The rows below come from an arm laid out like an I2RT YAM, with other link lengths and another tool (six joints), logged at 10 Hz.
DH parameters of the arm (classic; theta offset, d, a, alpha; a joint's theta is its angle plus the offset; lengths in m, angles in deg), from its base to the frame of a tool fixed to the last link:
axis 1: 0 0.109 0.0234 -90
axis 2: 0 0 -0.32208 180
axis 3: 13.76 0 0.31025 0
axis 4: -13.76 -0.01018 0.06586 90
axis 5: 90 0.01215 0 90
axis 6: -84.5 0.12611 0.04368 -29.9
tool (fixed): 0 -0.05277 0 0
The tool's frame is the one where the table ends.
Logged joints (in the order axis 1, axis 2, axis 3, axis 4, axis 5, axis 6), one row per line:
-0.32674, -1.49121, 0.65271, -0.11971, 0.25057, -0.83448
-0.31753, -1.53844, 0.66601, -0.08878, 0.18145, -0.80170
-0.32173, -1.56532, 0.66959, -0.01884, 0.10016, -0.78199
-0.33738, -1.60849, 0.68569, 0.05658, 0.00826, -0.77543
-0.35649, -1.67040, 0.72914, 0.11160, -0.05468, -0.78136
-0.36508, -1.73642, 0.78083, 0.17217, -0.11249, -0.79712
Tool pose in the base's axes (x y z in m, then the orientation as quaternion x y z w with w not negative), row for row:
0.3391, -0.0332, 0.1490, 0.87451, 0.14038, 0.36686, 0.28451
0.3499, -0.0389, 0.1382, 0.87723, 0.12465, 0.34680, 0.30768
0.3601, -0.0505, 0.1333, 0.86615, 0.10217, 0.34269, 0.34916
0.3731, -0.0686, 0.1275, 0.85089, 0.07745, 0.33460, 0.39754
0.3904, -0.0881, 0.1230, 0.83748, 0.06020, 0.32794, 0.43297
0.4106, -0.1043, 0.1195, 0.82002, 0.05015, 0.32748, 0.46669
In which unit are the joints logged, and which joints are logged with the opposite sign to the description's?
The joints are logged in radians. Opposite sign: axis 2, axis 5.
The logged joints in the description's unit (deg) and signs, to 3 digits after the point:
-18.721, 85.440, 37.398, -6.859, -14.357, -47.812
-18.193, 88.146, 38.160, -5.087, -10.396, -45.934
-18.434, 89.686, 38.365, -1.079, -5.739, -44.805
-19.330, 92.160, 39.287, 3.242, -0.473, -44.429
-20.425, 95.707, 41.777, 6.394, 3.133, -44.769
-20.918, 99.490, 44.738, 9.865, 6.445, -45.672

